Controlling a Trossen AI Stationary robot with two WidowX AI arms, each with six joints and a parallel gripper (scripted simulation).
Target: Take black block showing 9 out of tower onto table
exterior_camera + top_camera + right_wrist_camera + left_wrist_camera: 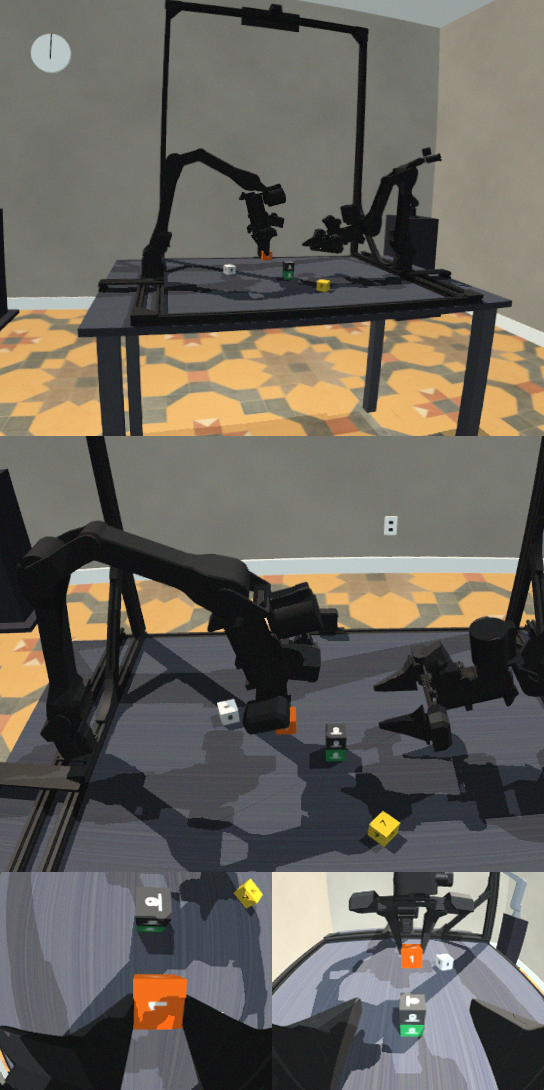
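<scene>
Right now the orange block is 40 mm below my right hand and 10 mm to the left of it. Also, from my right hand: yellow block 160 mm ahead, 150 mm to the left, 100 mm below.
</scene>
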